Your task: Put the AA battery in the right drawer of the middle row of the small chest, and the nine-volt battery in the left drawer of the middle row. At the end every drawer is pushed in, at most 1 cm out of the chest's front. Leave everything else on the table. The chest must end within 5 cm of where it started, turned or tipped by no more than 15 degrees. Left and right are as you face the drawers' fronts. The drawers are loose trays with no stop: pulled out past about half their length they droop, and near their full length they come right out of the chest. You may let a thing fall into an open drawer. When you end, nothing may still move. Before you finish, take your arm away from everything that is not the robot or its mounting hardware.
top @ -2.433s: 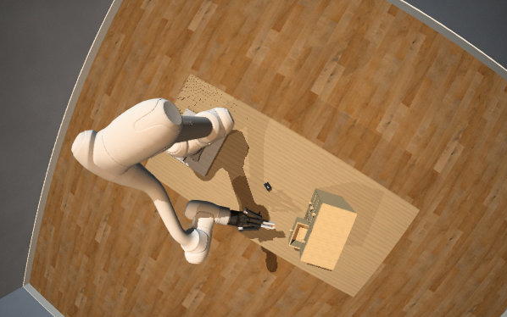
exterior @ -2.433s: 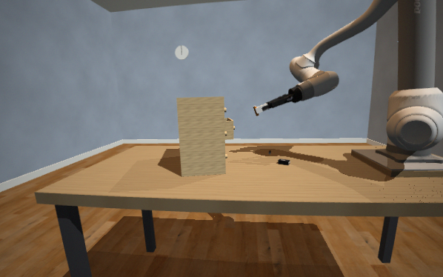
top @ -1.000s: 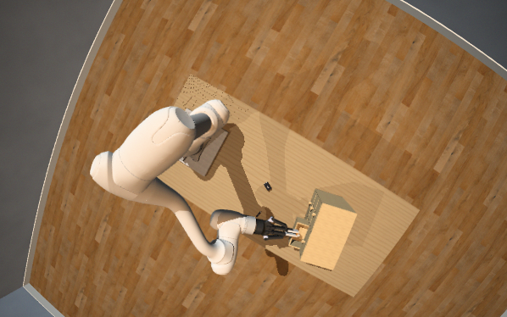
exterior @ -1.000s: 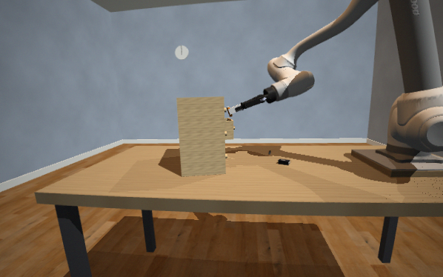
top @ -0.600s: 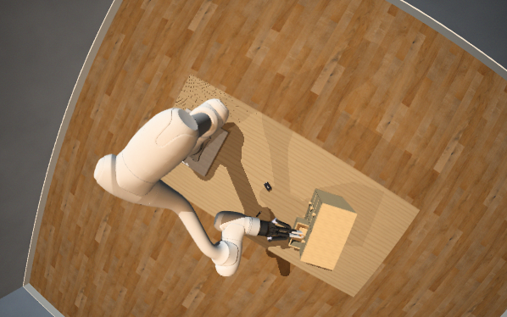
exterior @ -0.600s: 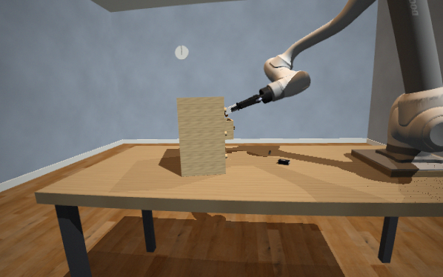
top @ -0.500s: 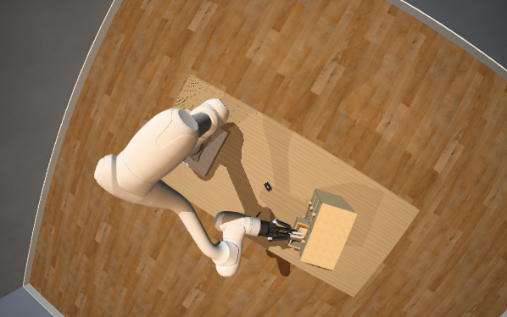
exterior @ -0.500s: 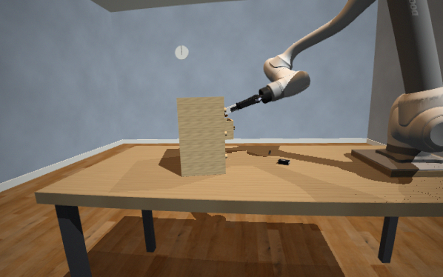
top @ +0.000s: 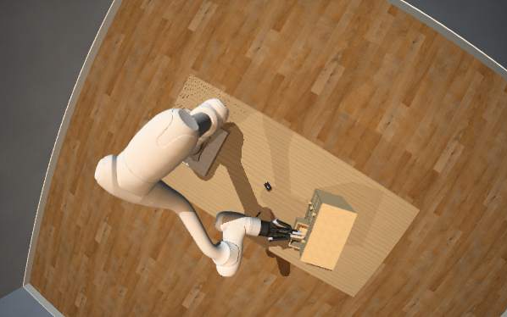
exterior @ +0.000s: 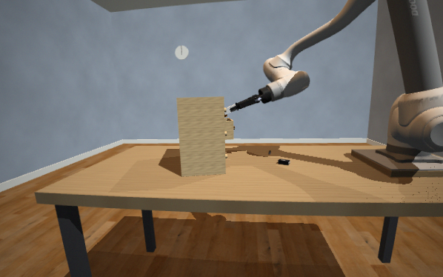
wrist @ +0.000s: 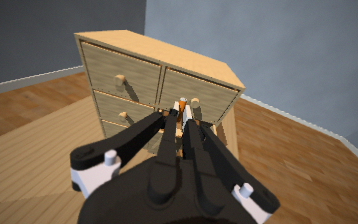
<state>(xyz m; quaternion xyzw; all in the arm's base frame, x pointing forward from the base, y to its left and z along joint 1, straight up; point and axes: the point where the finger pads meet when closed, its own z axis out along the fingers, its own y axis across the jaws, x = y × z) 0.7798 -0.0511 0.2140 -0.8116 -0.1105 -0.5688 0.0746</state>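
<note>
Right now my hand is 3 cm short of the orange AA battery, 1 cm to the right of it and 1 cm above it. Round my hand: black AA battery (24 cm below, 20 cm behind, 11 cm to the right); then black nine-volt battery (26 cm behind, 23 cm below, 8 cm to the left).
</note>
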